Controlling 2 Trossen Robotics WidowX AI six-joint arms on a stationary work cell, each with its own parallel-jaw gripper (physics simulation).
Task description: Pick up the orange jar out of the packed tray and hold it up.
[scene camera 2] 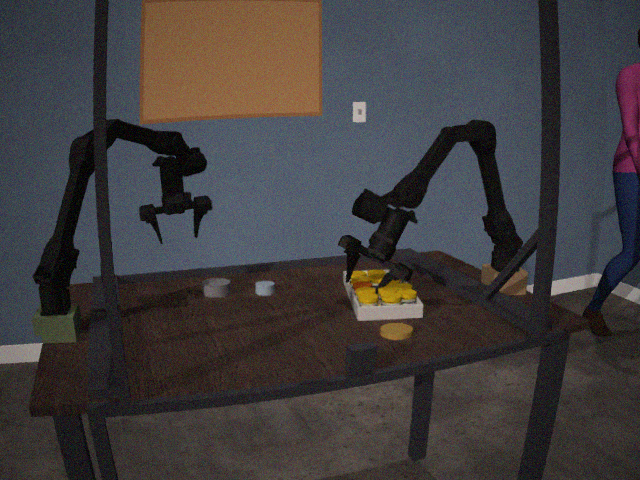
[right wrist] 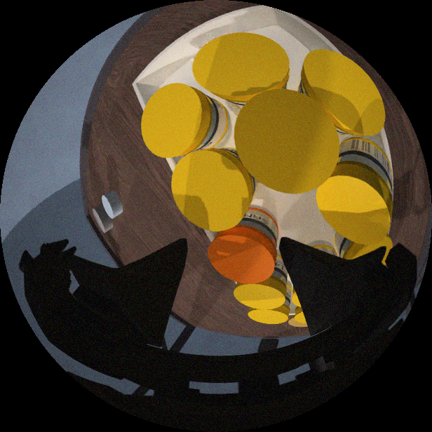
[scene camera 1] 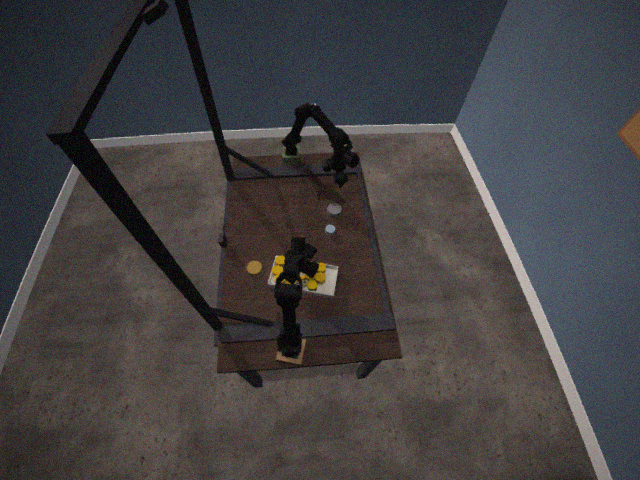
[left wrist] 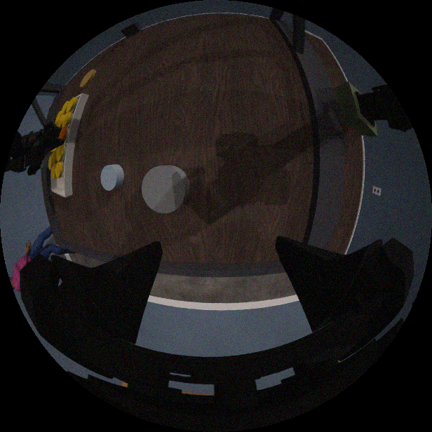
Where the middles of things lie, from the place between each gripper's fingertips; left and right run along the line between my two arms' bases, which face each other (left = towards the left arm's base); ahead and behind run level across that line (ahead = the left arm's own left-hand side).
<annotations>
My left gripper is now 12 cm above the grey disc (left wrist: 164,188), 9 cm to the left of it and 2 cm past it. From my left hand the other things lie so: tray (right wrist: 298,217) 47 cm to the right, 19 cm behind, 15 cm below; then orange jar (right wrist: 246,253) 42 cm to the right, 21 cm behind, 11 cm below.
The orange jar lies 1 cm below my right hand and 1 cm behind it. From my right hand the other things lie so: grey disc 32 cm to the left, 18 cm ahead, 2 cm below; then tray 6 cm to the right, 5 cm below, 1 cm ahead.
</annotations>
